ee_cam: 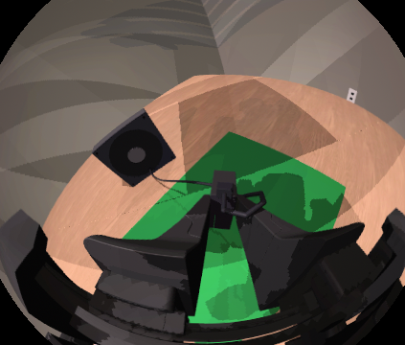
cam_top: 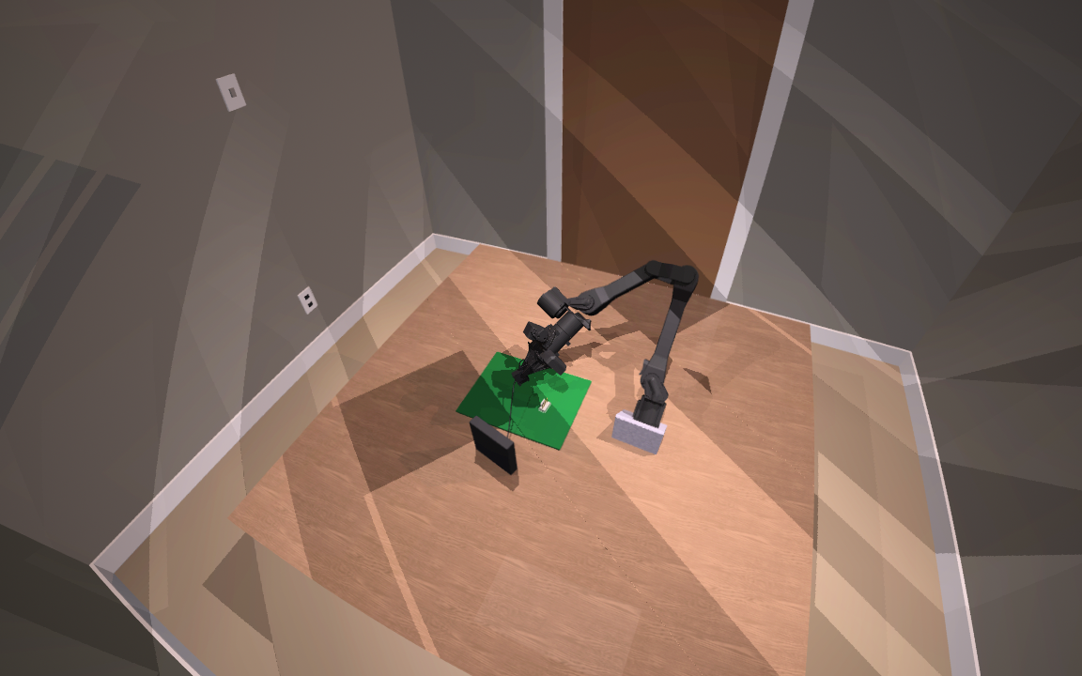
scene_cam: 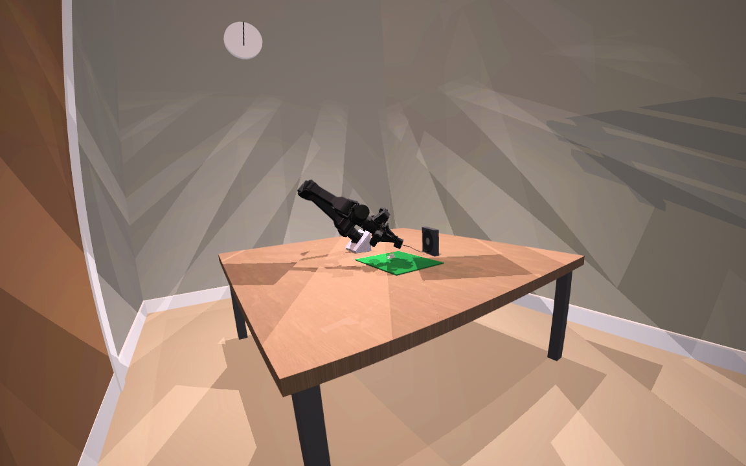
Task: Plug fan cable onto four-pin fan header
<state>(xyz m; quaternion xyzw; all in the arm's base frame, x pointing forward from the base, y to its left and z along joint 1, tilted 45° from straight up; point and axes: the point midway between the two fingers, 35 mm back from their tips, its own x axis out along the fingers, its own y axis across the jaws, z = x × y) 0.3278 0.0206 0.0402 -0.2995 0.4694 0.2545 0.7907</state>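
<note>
Now: the green board 1 cm behind my gripper tip and 11 cm below it. Round my gripper tip: black fan (3 cm behind, 20 cm to the left, 3 cm below); black plug (1 cm below).
</note>
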